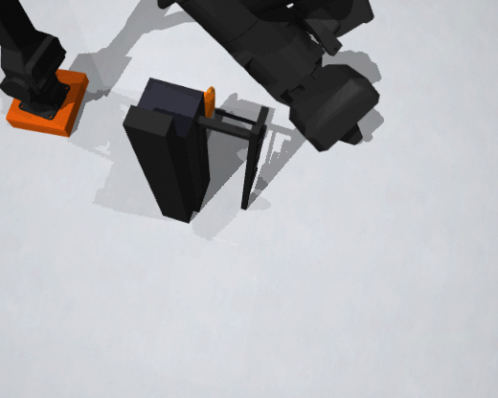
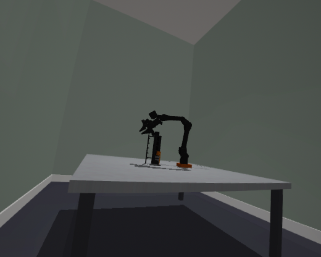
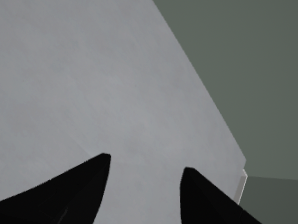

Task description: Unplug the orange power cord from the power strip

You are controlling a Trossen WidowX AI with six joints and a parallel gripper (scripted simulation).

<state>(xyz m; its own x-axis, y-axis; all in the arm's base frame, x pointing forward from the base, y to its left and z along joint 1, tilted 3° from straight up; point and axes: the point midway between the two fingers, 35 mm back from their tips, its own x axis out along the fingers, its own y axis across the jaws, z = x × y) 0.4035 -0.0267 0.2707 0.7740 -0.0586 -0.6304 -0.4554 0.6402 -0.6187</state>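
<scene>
Now: gripper tip 170 mm past the orange plug, 150 mm above it and 30 mm to the right of it. Also, from my gripper tip: tall black block (170 mm behind, 110 mm below, 70 mm to the right).
</scene>
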